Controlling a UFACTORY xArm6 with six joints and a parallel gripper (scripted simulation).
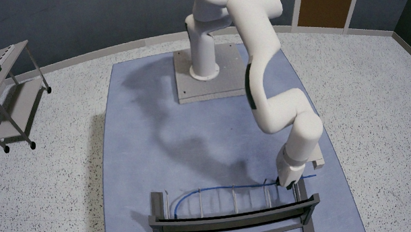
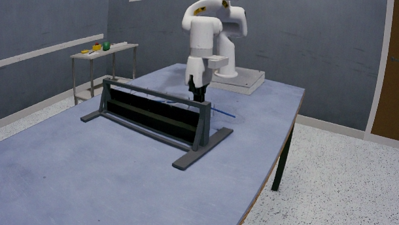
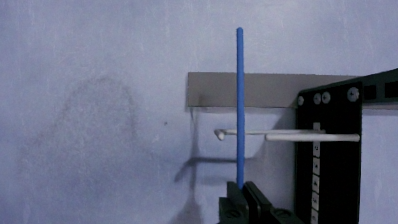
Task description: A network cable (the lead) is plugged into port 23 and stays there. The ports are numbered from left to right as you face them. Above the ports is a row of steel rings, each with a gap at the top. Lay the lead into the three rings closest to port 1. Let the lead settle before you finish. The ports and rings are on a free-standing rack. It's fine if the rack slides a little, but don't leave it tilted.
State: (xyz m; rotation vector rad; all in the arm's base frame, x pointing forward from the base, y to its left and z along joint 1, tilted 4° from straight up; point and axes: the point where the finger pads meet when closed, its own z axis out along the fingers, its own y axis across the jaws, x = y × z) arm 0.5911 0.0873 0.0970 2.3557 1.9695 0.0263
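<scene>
Right now my hand is 170 mm to the left of the rack, 70 mm short of it and 40 mm above it.
</scene>
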